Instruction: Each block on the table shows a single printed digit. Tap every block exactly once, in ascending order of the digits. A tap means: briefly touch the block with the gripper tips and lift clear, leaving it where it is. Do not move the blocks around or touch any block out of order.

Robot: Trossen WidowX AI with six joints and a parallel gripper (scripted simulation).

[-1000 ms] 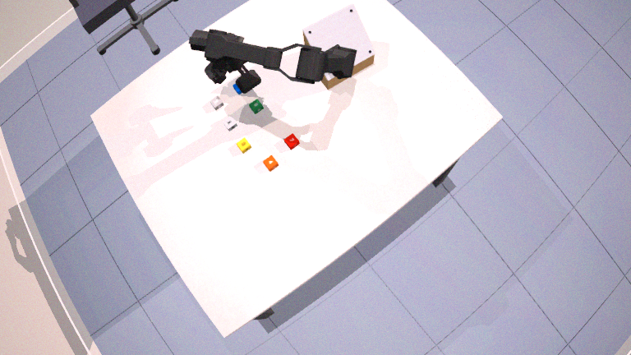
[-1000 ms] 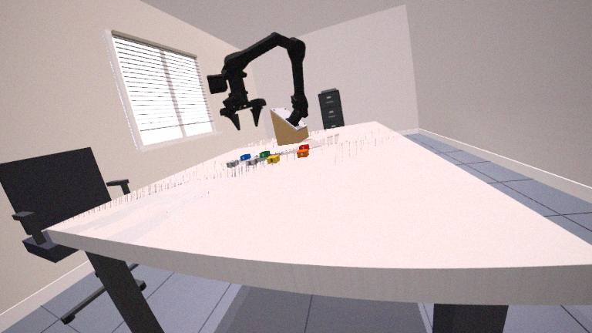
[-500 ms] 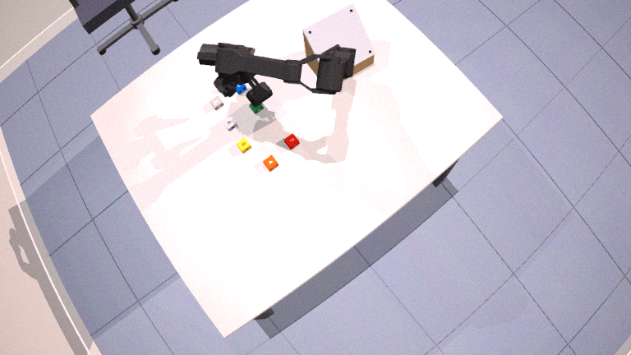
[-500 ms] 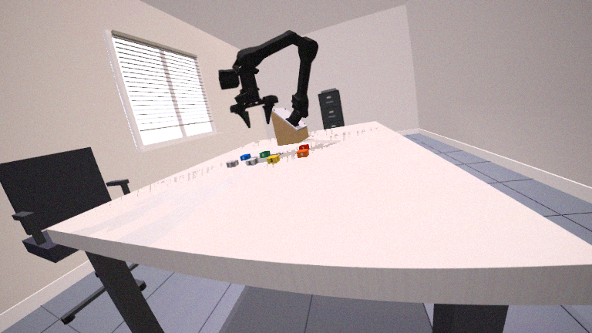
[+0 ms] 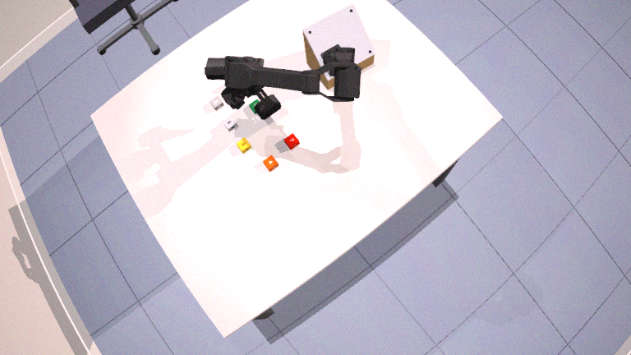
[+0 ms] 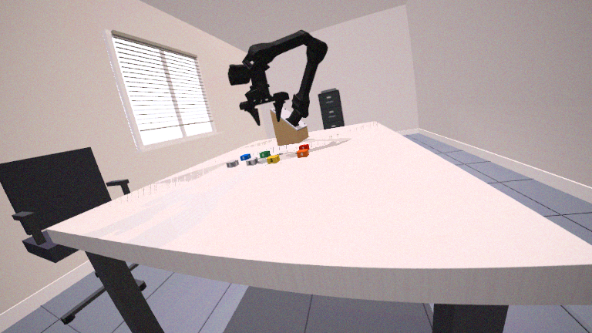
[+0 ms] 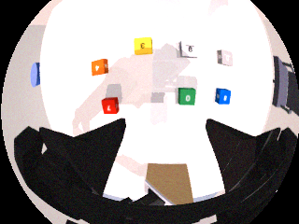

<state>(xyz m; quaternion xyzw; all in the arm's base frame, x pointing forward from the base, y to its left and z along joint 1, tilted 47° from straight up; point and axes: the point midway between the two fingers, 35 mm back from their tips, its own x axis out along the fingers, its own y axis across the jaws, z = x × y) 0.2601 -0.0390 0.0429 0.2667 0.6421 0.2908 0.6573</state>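
Right now my gripper tip is 5 cm to the left of the green block and 12 cm above it. Round my gripper tip: red block 3 cm behind, 11 cm to the left, 12 cm below; white block 10 cm ahead, 5 cm to the right, 12 cm below; yellow block 10 cm ahead, 4 cm to the left, 12 cm below.
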